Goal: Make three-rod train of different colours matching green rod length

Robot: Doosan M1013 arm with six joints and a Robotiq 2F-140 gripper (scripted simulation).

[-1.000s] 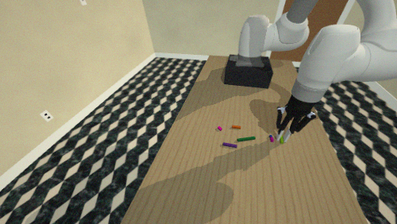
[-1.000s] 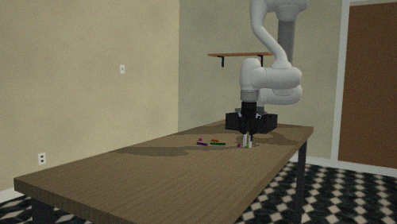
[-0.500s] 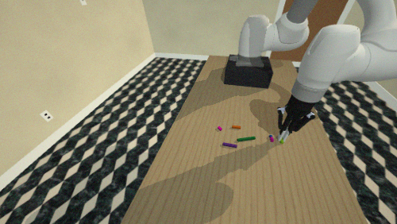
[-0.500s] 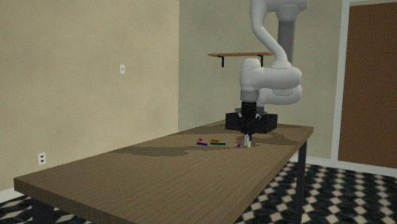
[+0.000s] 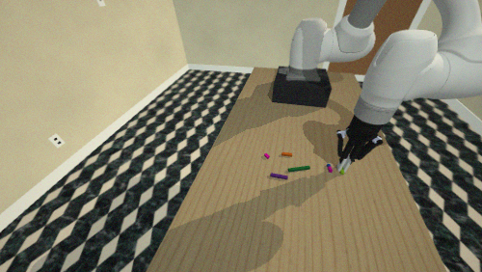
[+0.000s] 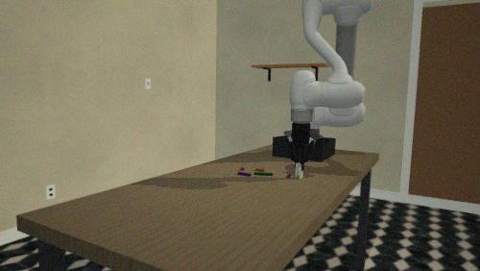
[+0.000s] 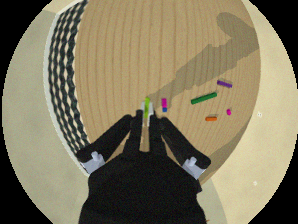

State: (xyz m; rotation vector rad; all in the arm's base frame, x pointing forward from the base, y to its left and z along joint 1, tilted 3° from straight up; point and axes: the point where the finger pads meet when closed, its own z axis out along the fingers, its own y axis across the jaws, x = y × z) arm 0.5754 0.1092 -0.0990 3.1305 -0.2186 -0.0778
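Now: the tiny blue piece 1 cm behind my hand, 4 cm to the right of it and 3 cm below it. Round my hand: orange rod (5 cm behind, 20 cm to the right, 3 cm below); lime rod (3 cm below); green rod (2 cm ahead, 15 cm to the right, 3 cm below).
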